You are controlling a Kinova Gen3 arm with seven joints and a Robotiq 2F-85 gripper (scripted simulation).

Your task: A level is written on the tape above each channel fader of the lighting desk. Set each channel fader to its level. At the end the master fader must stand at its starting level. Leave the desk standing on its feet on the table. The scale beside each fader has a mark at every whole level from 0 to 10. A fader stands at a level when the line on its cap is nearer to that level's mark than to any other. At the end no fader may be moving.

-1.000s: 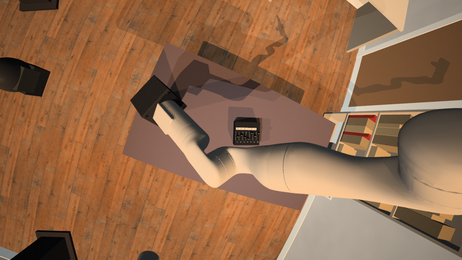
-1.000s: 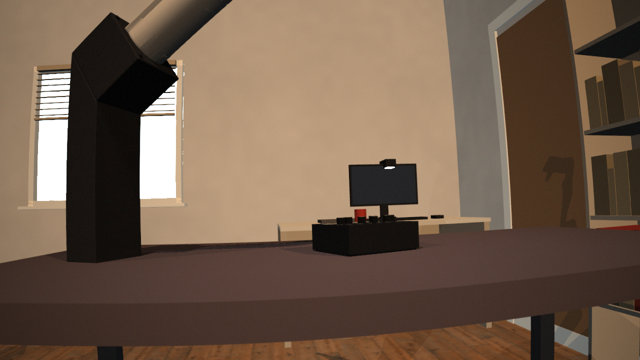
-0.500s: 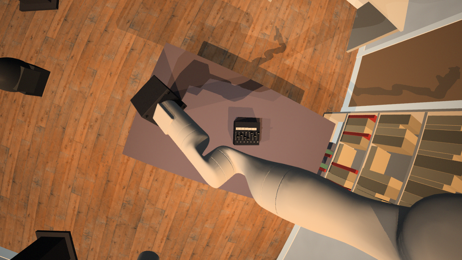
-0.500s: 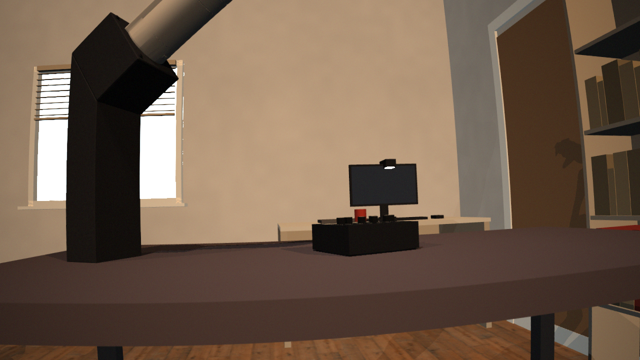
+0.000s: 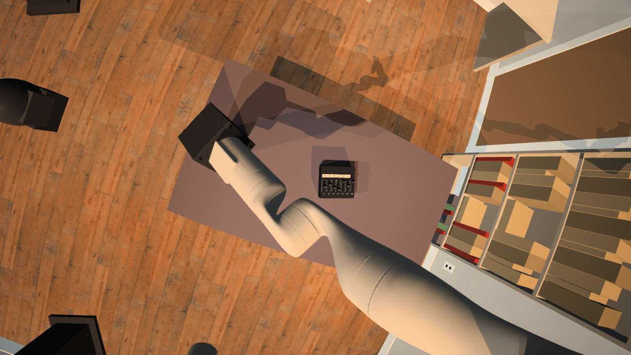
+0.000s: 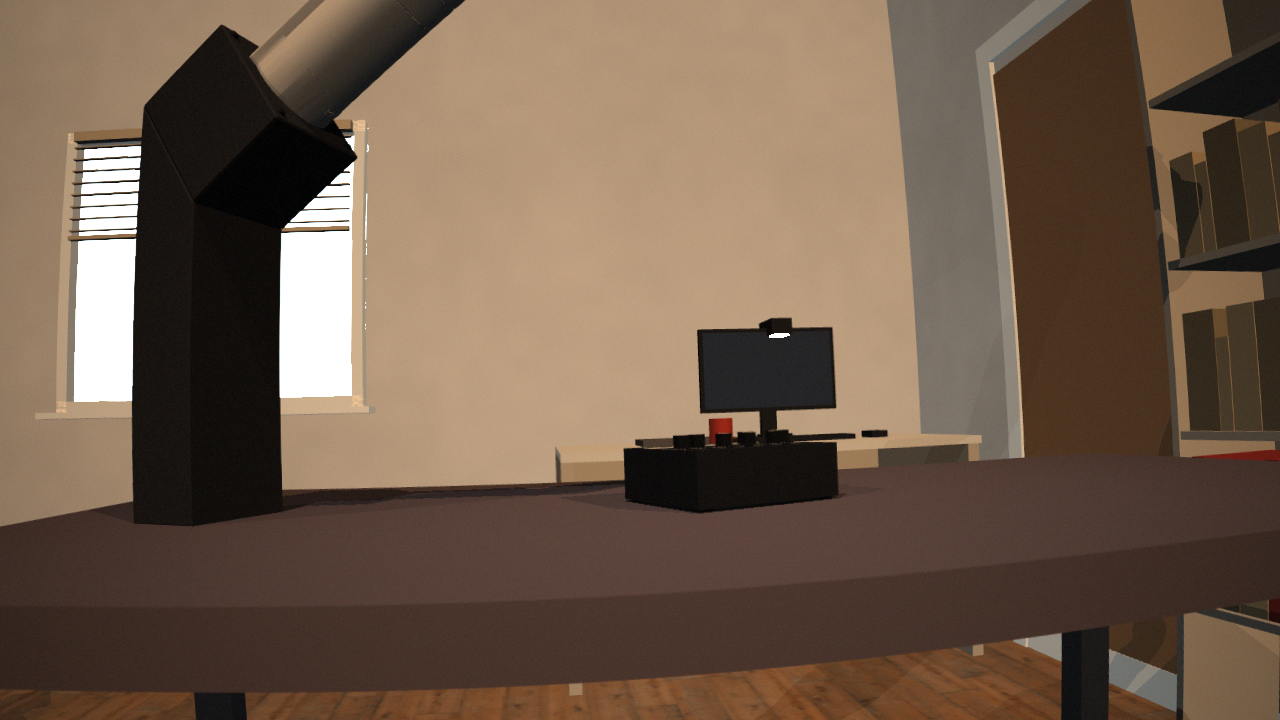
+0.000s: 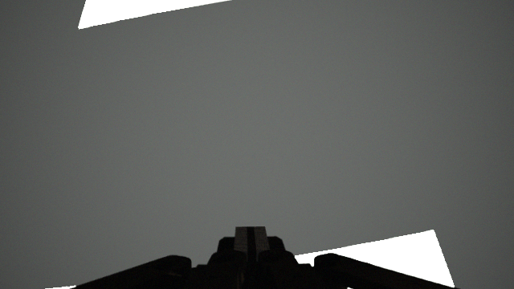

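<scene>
Right now my hand is 141 cm above the channel 4 cap, 14 cm short of it and 10 cm to the right of it. Also, from my hand: channel 2 cap (141 cm below, 13 cm to the left, 10 cm ahead); then channel 3 cap (141 cm below, 12 cm ahead, 11 cm to the left); then channel fader cap (141 cm below, 12 cm to the left, 7 cm ahead).
</scene>
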